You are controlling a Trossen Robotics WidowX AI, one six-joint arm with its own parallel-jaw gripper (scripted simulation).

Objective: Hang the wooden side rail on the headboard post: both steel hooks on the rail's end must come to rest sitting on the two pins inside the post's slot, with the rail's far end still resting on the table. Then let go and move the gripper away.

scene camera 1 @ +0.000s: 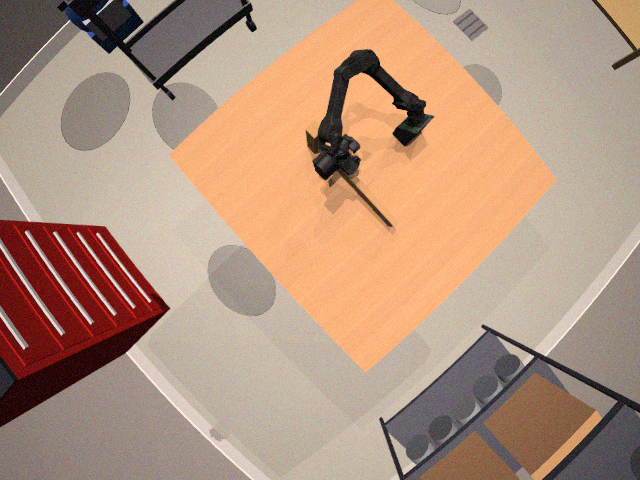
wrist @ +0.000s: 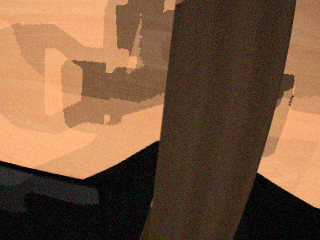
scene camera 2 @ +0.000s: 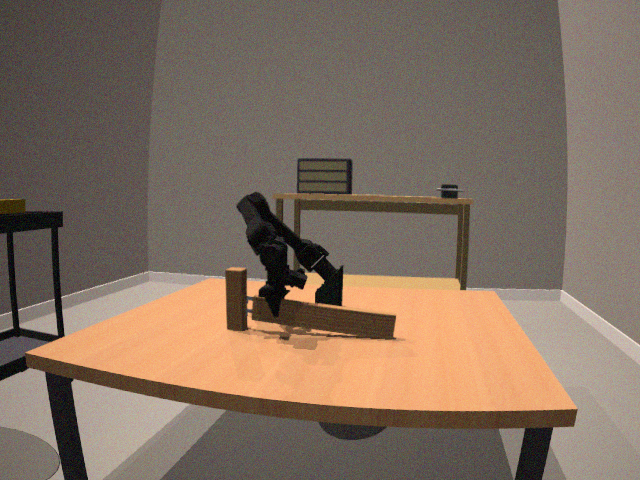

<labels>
wooden side rail: scene camera 1; wrist 224, 75; scene camera 2
same spot on wooden side rail: [scene camera 2: 340, 319] = [scene camera 1: 365, 198]
</labels>
